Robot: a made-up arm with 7 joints.
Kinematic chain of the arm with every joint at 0, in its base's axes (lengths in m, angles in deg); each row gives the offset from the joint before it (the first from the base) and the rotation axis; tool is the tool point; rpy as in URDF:
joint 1: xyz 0 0 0.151 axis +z
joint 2: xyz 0 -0.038 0.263 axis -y
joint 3: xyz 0 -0.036 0.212 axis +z
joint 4: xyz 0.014 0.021 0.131 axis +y
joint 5: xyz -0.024 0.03 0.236 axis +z
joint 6: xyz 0 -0.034 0.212 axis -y
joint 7: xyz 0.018 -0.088 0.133 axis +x
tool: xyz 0 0 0 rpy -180 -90 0
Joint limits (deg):
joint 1: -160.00..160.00
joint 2: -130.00..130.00
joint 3: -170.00..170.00
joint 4: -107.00..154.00
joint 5: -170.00..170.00
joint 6: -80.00..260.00
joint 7: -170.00..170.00
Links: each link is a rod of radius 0.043 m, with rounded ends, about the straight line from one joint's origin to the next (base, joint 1, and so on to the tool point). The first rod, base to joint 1, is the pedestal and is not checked.
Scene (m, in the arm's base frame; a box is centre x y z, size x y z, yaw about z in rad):
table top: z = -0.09
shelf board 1: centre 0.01 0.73 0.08 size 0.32 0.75 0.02 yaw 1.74
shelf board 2: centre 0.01 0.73 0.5 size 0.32 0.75 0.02 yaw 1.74
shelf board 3: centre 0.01 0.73 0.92 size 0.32 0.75 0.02 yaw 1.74
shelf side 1: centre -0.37 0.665 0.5 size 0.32 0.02 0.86 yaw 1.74
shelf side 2: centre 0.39 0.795 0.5 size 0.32 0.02 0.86 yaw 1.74
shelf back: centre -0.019 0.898 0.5 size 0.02 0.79 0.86 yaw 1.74
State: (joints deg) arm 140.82 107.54 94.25 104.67 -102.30 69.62 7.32
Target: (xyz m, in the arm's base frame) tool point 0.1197 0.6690 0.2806
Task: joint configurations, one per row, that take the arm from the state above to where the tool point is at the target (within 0.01 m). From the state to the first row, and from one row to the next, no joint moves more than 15 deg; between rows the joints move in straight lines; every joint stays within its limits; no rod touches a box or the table.
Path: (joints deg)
1: 134.72 95.47 87.15 109.45 -100.69 67.28 8.59
2: 128.62 83.40 80.04 114.22 -99.09 64.94 9.86
3: 122.52 71.33 72.94 119.00 -97.48 62.60 11.13
4: 116.42 59.26 65.83 123.77 -95.88 60.26 12.40
5: 110.32 47.18 58.73 128.55 -94.27 57.92 13.67
6: 100.87 34.72 47.06 131.32 -93.01 54.55 12.40
7: 91.41 22.25 35.40 134.10 -91.76 51.18 11.13
8: 81.95 9.78 23.73 136.87 -90.50 47.82 9.86
9: 72.50 -2.68 12.07 139.64 -89.25 44.45 8.59
10: 63.04 -15.15 0.40 142.42 -87.99 41.08 7.32
11: 67.64 -23.77 0.44 129.82 -87.40 39.08 7.32
12: 72.24 -32.39 0.47 117.23 -86.81 37.08 7.32
13: 76.84 -41.00 0.50 104.64 -86.22 35.07 7.32

